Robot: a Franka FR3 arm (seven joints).
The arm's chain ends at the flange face. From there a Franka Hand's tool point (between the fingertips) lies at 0.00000 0.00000 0.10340 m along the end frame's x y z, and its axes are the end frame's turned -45 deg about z.
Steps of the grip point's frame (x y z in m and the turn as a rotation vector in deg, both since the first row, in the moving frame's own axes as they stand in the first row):
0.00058 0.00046 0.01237 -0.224 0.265 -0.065
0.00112 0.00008 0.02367 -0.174 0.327 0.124
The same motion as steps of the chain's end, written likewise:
0.00011 -0.00003 0.01237 0.029 0.346 -0.065
0.00021 -0.00054 0.02367 0.108 0.354 0.124

